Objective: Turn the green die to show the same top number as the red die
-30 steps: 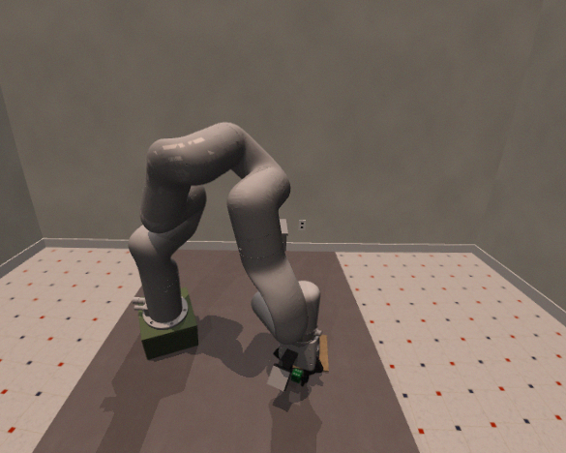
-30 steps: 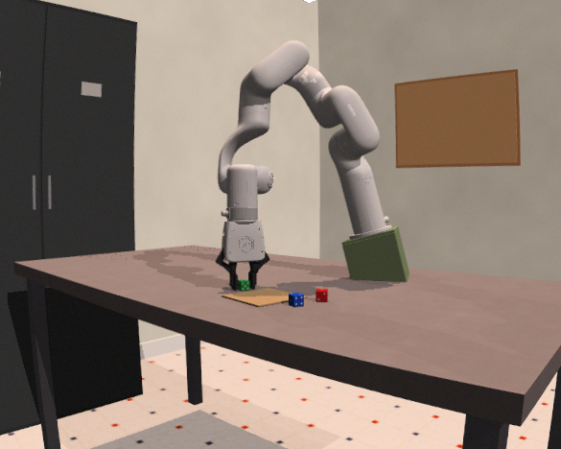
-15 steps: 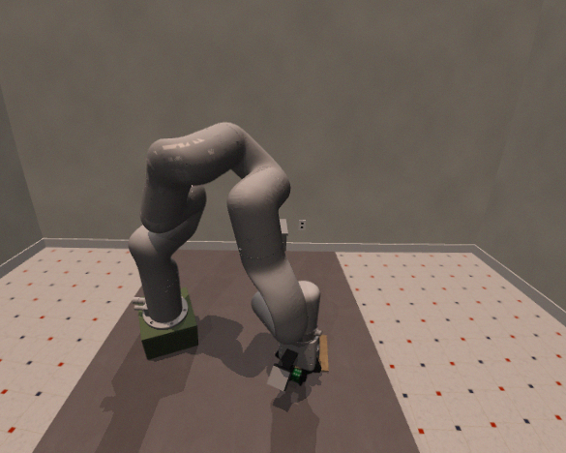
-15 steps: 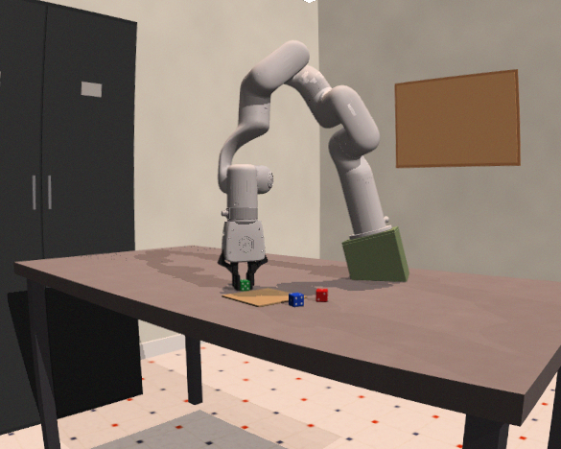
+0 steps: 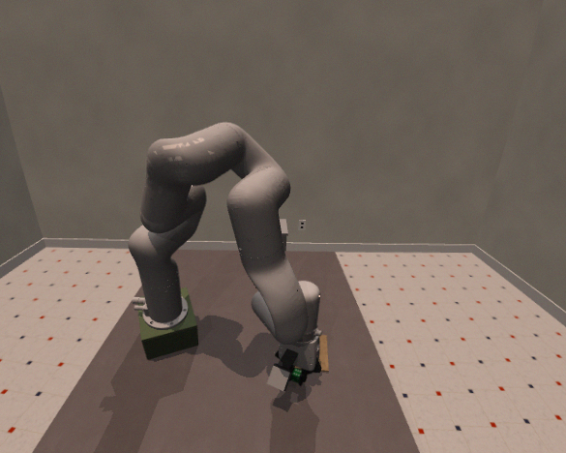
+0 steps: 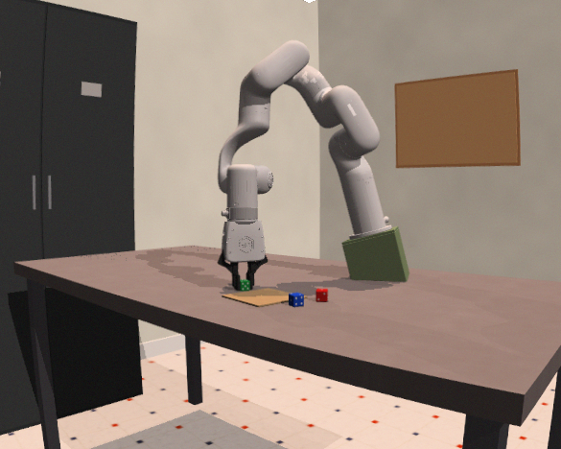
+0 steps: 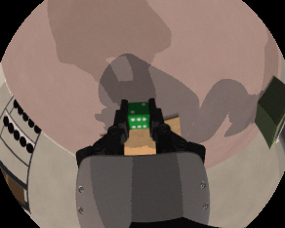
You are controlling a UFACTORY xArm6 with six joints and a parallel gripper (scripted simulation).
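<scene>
Right now the tan mat is 100 mm to the left of my hand, 40 mm ahead of it and 20 mm below it. The rest, counted from my hand: green die: 10 mm below; then red die: 230 mm to the left, 10 mm below, 10 mm behind; then blue die: 210 mm to the left, 60 mm ahead, 10 mm below.
</scene>
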